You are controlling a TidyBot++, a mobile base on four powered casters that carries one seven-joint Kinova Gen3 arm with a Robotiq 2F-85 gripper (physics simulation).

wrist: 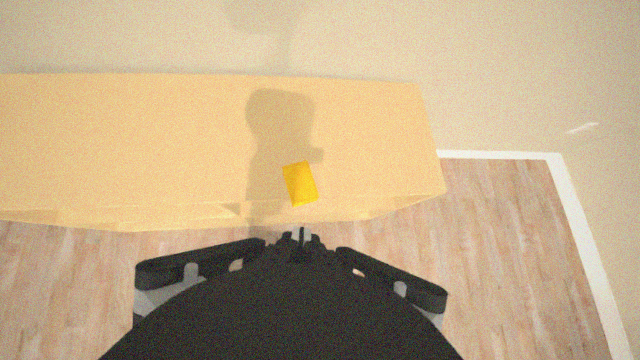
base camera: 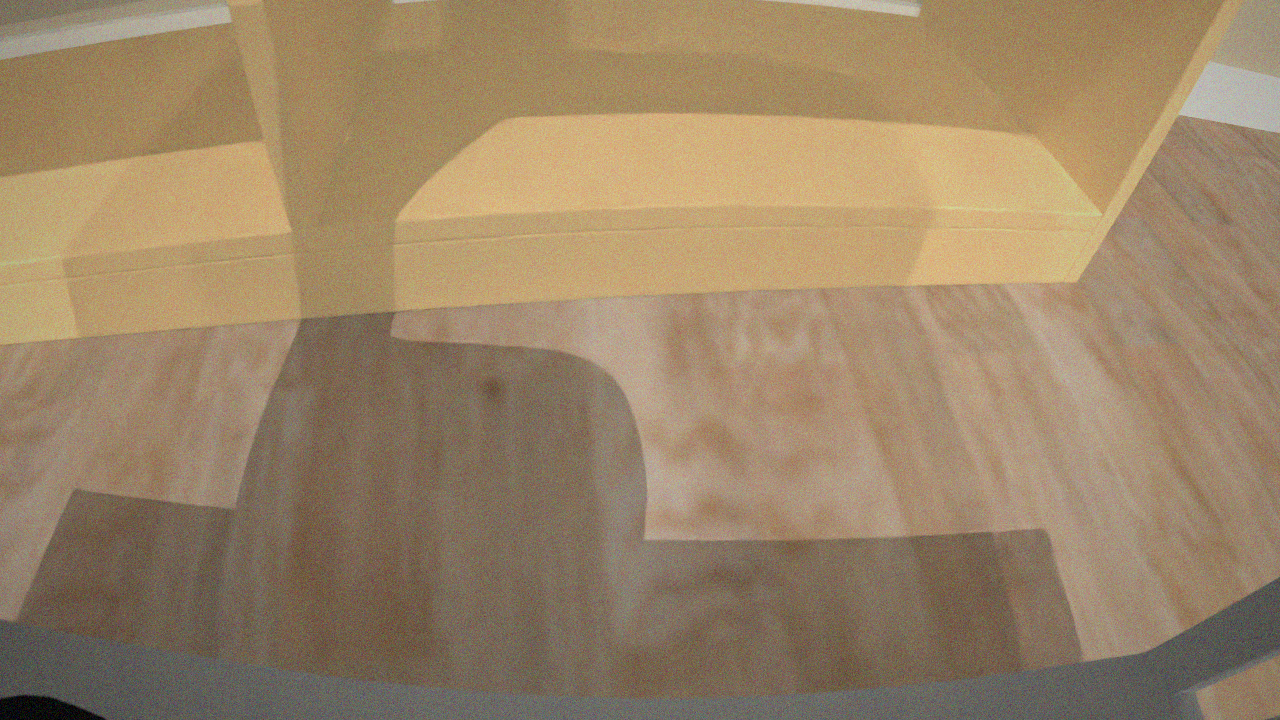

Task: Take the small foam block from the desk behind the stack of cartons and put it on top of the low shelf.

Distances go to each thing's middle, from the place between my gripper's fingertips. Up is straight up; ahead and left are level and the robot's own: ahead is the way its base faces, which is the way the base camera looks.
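I see the yellow foam block (wrist: 298, 177), which is 130 mm ahead of my hand and 300 mm below it.
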